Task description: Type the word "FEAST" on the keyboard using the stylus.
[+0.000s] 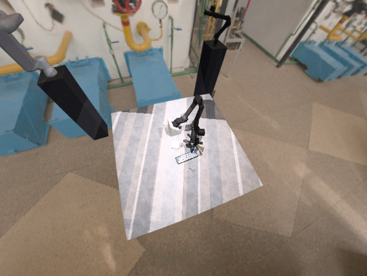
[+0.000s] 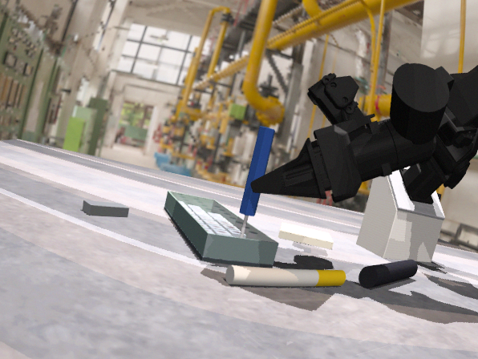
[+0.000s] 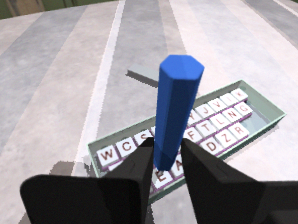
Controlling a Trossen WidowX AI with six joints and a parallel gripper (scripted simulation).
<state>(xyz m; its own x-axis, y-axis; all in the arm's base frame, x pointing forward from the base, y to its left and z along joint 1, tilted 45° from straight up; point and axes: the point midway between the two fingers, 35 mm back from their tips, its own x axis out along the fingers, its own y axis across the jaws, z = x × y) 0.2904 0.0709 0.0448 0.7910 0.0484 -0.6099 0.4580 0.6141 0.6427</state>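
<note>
My gripper tip is 10 cm to the right of the yellow marker, 6 cm above it and 3 cm past it. The rest, counted from my gripper tip: blue stylus: 2 cm below; then grey block: 15 cm ahead, 6 cm below, 5 cm to the right; then grey stylus tip: 5 cm below.
</note>
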